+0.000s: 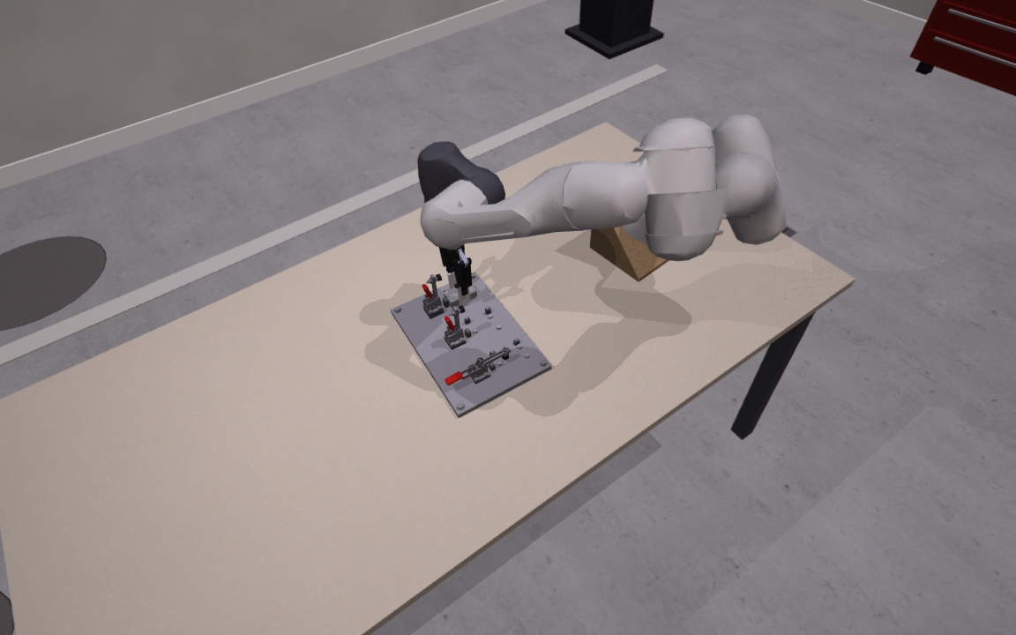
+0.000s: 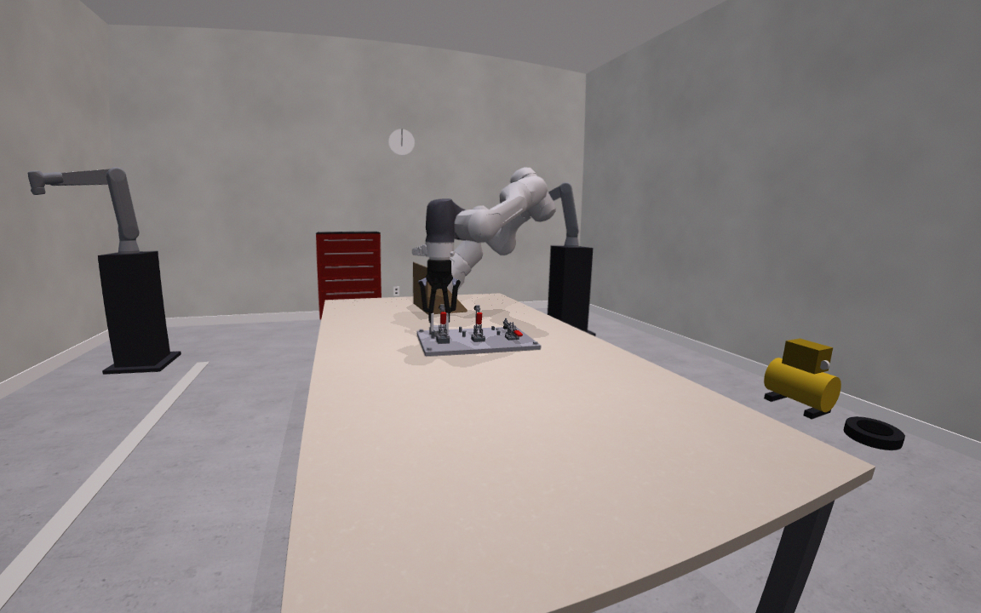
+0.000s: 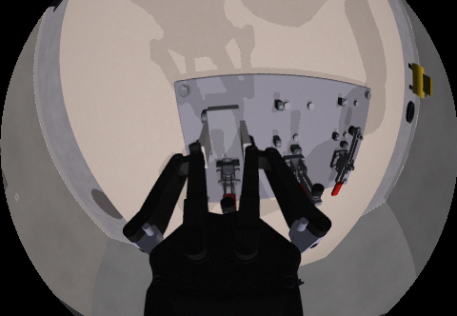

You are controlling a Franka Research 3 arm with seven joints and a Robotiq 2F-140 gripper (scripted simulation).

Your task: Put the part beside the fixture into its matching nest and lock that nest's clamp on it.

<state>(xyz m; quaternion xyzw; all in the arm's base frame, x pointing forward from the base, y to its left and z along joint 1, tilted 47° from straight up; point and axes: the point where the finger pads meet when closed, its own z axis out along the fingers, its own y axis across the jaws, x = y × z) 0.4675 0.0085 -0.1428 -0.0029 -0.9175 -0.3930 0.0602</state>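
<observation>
Right now the part is 30 mm below my hand. The rest, counted from my hand: grey fixture plate 50 mm ahead, 110 mm to the left, 50 mm below.
</observation>
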